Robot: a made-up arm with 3 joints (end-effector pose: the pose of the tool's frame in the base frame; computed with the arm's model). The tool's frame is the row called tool. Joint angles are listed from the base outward.
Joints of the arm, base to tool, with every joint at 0 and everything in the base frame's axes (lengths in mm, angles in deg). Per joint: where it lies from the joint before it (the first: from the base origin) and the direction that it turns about. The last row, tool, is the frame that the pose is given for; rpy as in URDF.
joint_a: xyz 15.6 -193.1 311.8 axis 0 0 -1
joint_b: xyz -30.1 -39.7 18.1 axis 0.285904 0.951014 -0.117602
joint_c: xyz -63.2 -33.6 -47.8 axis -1 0 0
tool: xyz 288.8 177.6 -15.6 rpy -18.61 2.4 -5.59
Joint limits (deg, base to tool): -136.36..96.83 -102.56..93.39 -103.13..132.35
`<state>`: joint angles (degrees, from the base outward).
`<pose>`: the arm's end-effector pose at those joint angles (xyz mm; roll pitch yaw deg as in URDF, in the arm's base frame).
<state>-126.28 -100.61 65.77</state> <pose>-122.2 -88.3 557.7 151.58 -65.53 -119.07</pose>
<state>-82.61 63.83 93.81</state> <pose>15.1 -317.0 20.8 -95.24 56.04 80.65</pose>
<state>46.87 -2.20 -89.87</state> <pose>106.0 -369.7 468.0 70.77 3.53 -44.27</pose>
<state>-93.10 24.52 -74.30</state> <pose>34.6 33.8 351.7 63.37 29.32 93.31</pose>
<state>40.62 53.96 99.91</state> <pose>-72.8 -184.9 7.8 -104.47 46.20 -43.55</pose>
